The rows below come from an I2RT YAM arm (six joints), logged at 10 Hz.
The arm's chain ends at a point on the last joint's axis. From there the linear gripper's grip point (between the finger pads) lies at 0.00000 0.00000 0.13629 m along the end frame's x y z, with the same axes.
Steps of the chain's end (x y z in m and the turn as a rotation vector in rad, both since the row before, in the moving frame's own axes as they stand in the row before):
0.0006, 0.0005, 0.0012, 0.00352, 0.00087, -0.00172
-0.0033, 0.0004, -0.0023, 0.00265, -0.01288, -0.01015
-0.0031, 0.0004, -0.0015, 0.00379, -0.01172, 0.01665
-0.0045, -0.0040, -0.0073, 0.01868, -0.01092, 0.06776
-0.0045, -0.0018, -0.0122, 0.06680, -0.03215, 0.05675
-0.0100, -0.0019, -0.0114, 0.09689, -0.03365, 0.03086
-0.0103, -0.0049, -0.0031, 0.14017, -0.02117, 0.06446
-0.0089, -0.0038, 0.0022, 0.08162, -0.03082, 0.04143
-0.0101, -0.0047, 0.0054, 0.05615, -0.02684, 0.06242
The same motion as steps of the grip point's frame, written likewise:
0.0007, 0.0000, 0.0012, 0.00352, 0.00087, -0.00172
-0.0051, 0.0000, -0.0023, 0.00265, -0.01288, -0.01015
-0.0047, -0.0001, -0.0015, 0.00379, -0.01172, 0.01665
-0.0059, -0.0066, -0.0073, 0.01868, -0.01092, 0.06776
-0.0086, -0.0110, -0.0126, 0.06680, -0.03215, 0.05675
-0.0144, -0.0152, -0.0121, 0.09689, -0.03365, 0.03086
-0.0126, -0.0240, -0.0045, 0.14017, -0.02117, 0.06446
-0.0129, -0.0150, 0.0017, 0.08162, -0.03082, 0.04143
-0.0135, -0.0125, 0.0051, 0.05615, -0.02684, 0.06242

